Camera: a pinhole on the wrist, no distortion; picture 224 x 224 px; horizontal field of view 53.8 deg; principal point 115.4 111.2 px. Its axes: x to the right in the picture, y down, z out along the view. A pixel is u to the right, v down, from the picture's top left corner.
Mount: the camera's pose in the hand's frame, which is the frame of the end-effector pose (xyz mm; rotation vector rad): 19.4 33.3 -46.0 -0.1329 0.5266 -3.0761
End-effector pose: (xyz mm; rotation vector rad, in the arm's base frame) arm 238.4 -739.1 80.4 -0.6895 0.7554 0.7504
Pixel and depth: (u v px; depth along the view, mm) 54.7 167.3 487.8
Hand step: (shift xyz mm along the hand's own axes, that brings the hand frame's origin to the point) 195.8 -240.9 360.2
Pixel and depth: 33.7 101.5 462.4
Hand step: 230.0 -95.2 381.4
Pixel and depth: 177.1 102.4 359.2
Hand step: -49.5 -75.4 304.4
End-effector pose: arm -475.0 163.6 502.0 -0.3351 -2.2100 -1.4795
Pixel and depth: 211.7 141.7 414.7
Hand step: -124.6 -163.9 339.2
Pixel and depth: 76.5 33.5 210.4
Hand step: 74.4 34.6 173.3
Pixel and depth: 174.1 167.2 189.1
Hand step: -14.1 -76.2 119.8
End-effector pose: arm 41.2 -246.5 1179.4 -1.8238 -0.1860 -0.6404
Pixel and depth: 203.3 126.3 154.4
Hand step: -28.4 -29.8 100.5
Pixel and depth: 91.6 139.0 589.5
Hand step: 134.1 -229.9 478.0
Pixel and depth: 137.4 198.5 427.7
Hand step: 14.6 -269.2 303.0
